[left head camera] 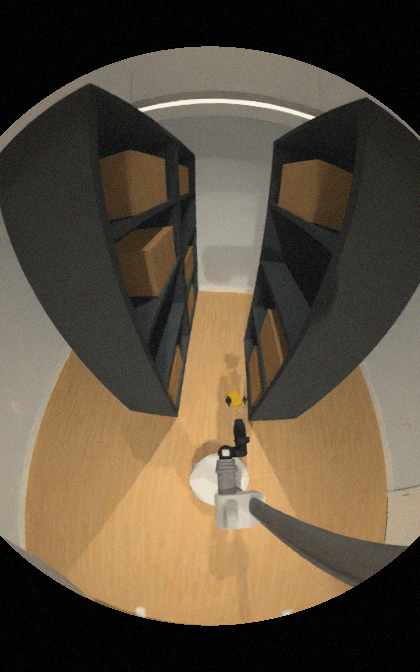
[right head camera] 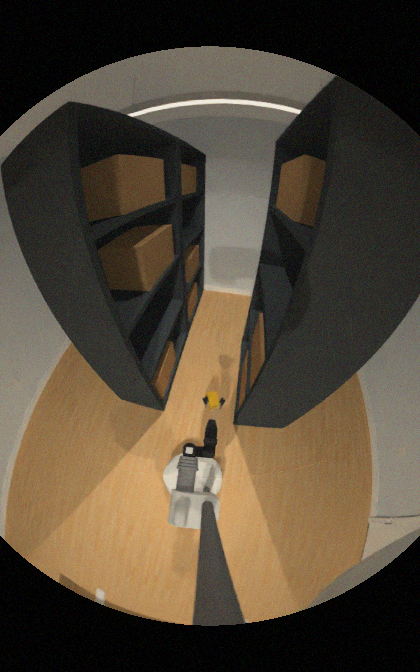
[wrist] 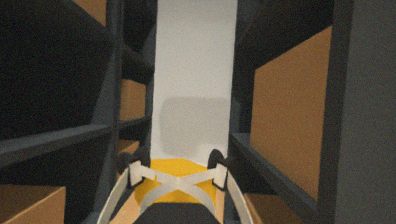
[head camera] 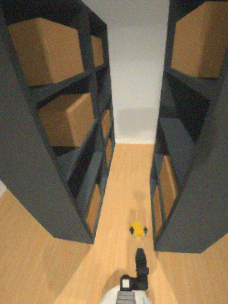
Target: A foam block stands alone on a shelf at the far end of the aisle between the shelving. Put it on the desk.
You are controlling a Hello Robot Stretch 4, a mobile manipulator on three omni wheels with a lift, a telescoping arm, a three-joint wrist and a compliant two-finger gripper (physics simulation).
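Frame: origin at the robot's base, x back, y up, z left, level; centimetres.
Seen in the pictures: gripper, between the fingertips: (wrist: 178, 160) (head camera: 138, 226).
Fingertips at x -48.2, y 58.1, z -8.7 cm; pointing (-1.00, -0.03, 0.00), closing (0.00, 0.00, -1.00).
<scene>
A point is followed by its place in that frame.
The yellow foam block (head camera: 138, 229) {y 57.9, x -46.3, z -8.7 cm} (left head camera: 234, 399) (right head camera: 213, 400) (wrist: 175, 196) {y 56.4, x -42.5, z -8.6 cm} is held between the two fingertips, above the floor at the mouth of the aisle. My gripper (head camera: 138, 230) {y 58.1, x -48.2, z -8.7 cm} (left head camera: 236, 400) (right head camera: 214, 401) (wrist: 178, 160) {y 58.1, x -48.2, z -8.7 cm} is shut on the foam block, with one dark fingertip pad on each side of it. In the wrist view the white finger strips cross in front of the block and the dark gripper body hides its lower part. The desk cannot be made out in these views.
A dark shelf unit (head camera: 30, 165) {y 110.0, x -54.4, z 46.8 cm} (left head camera: 55, 240) (right head camera: 50, 240) with brown boxes stands on the left, and another (head camera: 200, 165) {y 114.6, x -48.1, z -30.4 cm} (left head camera: 370, 225) (right head camera: 360, 240) on the right. A pale wall (head camera: 137, 90) {y 99.3, x -235.9, z -23.4 cm} (wrist: 195, 60) {y 105.6, x -236.1, z -20.4 cm} closes the aisle between them. My white base (left head camera: 200, 482) (right head camera: 172, 477) stands outside the aisle.
</scene>
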